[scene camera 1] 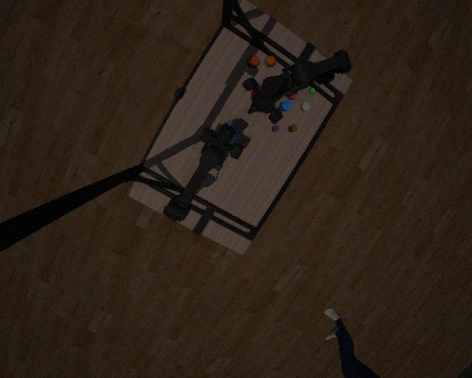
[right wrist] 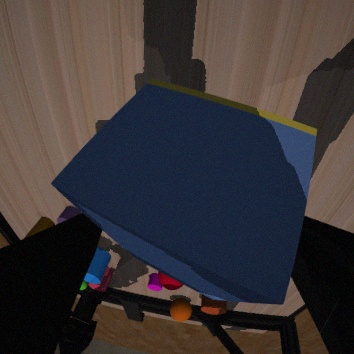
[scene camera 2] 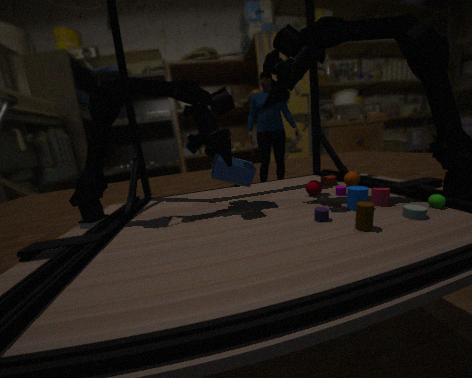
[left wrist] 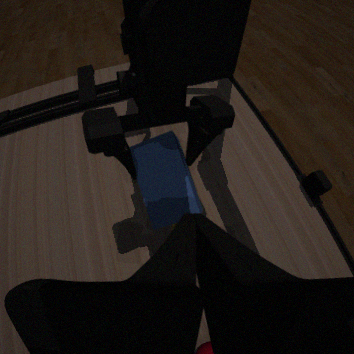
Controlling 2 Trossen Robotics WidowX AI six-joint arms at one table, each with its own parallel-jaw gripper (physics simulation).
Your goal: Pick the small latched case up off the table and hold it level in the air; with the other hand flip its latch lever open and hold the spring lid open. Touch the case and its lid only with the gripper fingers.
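Places are measured from the left arm's base along level axes (x down, y back, z left), in metres.
Pixels of known places: left gripper, fingertip midpoint: (scene camera 1: pixel 248 113) (scene camera 2: pixel 263 108) (left wrist: pixel 191 220); right gripper, fingertip midpoint: (right wrist: pixel 184 215) (scene camera 2: pixel 228 167) (left wrist: pixel 162 170); left arm's base at its link origin: (scene camera 1: pixel 320 76) (right wrist: pixel 90 296) (scene camera 2: pixel 458 194); right arm's base at its link origin: (scene camera 2: pixel 94 219).
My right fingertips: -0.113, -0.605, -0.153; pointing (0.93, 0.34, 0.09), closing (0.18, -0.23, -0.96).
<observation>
For each thing: its top centre in the pictures, then the offset to it from my right fingertips, as dx, dy, dz. "spot": a spot on its surface instead. Level surfaces: height alone.
- yellow strip at a spot on its surface: (right wrist: pixel 205 95) spot: +0.015, -0.054, +0.008
- table at its surface level: dx +0.132
- red ball at its top centre: (right wrist: pixel 169 288) (scene camera 2: pixel 313 180) +0.079, +0.284, -0.036
- blue cylinder at its top centre: (right wrist: pixel 88 277) (scene camera 2: pixel 357 187) (scene camera 1: pixel 286 105) +0.075, +0.340, +0.117
- purple cylinder at its top centre: (right wrist: pixel 65 223) (scene camera 2: pixel 321 209) +0.104, +0.221, +0.163
- brown cylinder at its top centre: (scene camera 2: pixel 365 203) +0.077, +0.283, +0.229
The blue case (scene camera 1: pixel 234 132) (scene camera 2: pixel 233 171) (left wrist: pixel 162 180) (right wrist: pixel 200 175) is in the air above the table, tilted down to the right in scene camera 2. A yellow strip (right wrist: pixel 205 95) runs along its far edge in the right wrist view. My right gripper (scene camera 2: pixel 226 161) (left wrist: pixel 162 170) (right wrist: pixel 184 215) is shut on the case, a finger on each side. My left gripper (scene camera 1: pixel 250 111) (scene camera 2: pixel 266 105) (left wrist: pixel 191 220) is shut and empty, apart from the case, above and right of it in scene camera 2. I cannot make out the latch lever or the lid's seam.
On the table (scene camera 2: pixel 200 290), right of the case in scene camera 2, stand a red ball (scene camera 2: pixel 314 188), a blue cylinder (scene camera 2: pixel 357 198), a purple cylinder (scene camera 2: pixel 321 214), a brown cylinder (scene camera 2: pixel 364 217) and several other small things. Black frame rails and posts edge the table.
</observation>
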